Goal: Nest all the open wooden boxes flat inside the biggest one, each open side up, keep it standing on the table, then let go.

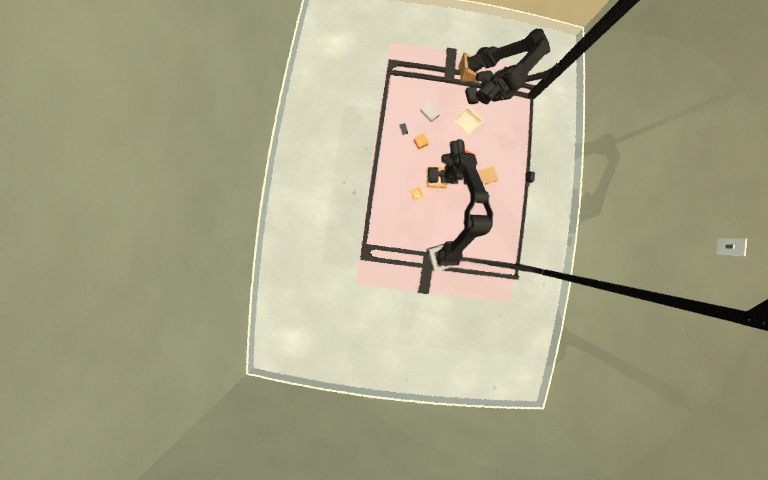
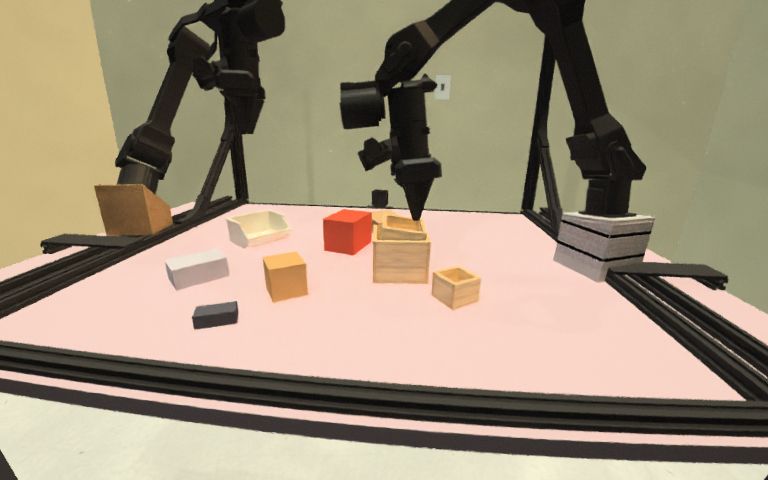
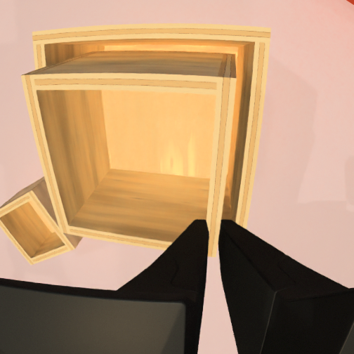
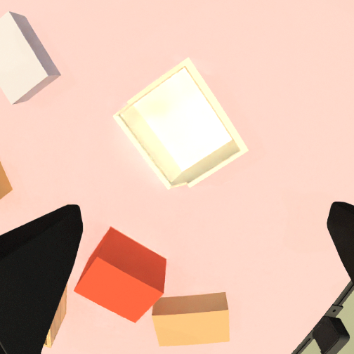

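Pixels of known places: left gripper, fingertip midpoint: [image 1: 444, 181] [image 2: 416, 220]; right gripper, fingertip midpoint: [image 2: 247, 134]; left arm's base at its link origin: [image 1: 442, 257] [image 2: 606, 214]; right arm's base at its link origin: [image 1: 471, 64] [image 2: 133, 195].
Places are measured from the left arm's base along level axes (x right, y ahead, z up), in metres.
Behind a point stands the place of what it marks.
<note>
The biggest open wooden box [image 1: 436, 185] @(x 0.060, y 0.310, z -0.030 m) [image 2: 400, 263] @(x 0.037, y 0.363, z -0.065 m) [image 3: 257, 100] stands on the table, open side up. A medium open wooden box [image 2: 403, 227] @(x 0.102, y 0.335, z -0.029 m) [image 3: 160, 135] sits partly inside it, tilted, with its rim above the big one's. My left gripper [image 2: 417, 217] @(x 0.097, y 0.315, z -0.016 m) [image 3: 211, 230] is shut on a side wall of the medium box, at its corner. The smallest open wooden box [image 1: 416, 193] @(x -0.027, y 0.305, z -0.094 m) [image 2: 454, 287] @(x -0.055, y 0.322, z -0.065 m) [image 3: 35, 227] stands apart on the table, open side up. My right gripper [image 2: 246, 130] @(x 0.318, y 0.586, z 0.117 m) [image 4: 208, 216] is open and empty, high above the table. The medium box's bottom is hidden.
A red cube [image 2: 347, 232] @(x 0.179, y 0.417, z -0.055 m) [image 4: 122, 275] and a tan block [image 1: 488, 174] @(x 0.322, y 0.307, z -0.065 m) [image 4: 190, 325] are near the big box. A cream tray [image 1: 468, 120] @(x 0.316, y 0.590, z -0.092 m) [image 2: 258, 228] @(x 0.347, y 0.585, z -0.084 m) [image 4: 182, 125], an orange cube [image 1: 420, 140] @(x 0.051, y 0.532, z -0.049 m) [image 2: 285, 277] @(x 0.031, y 0.532, z -0.065 m), a grey block [image 1: 429, 111] @(x 0.136, y 0.666, z -0.066 m) [image 2: 197, 269] @(x 0.114, y 0.661, z -0.074 m) and a dark block [image 1: 403, 129] @(x -0.005, y 0.613, z -0.081 m) [image 2: 215, 315] @(x -0.015, y 0.616, z -0.083 m) lie about.
</note>
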